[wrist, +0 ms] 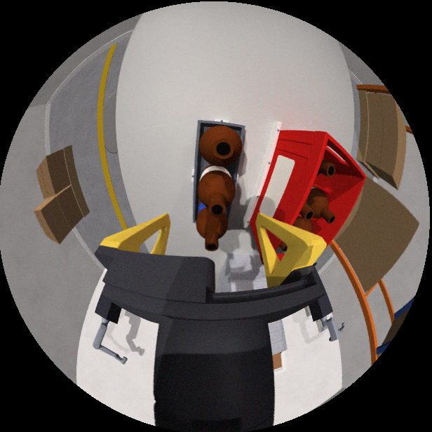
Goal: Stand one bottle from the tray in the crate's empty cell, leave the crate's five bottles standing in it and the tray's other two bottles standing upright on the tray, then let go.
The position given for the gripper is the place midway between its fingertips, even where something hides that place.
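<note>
White strip (273, 137), visible. Gripper (212, 217), visible too.
</note>
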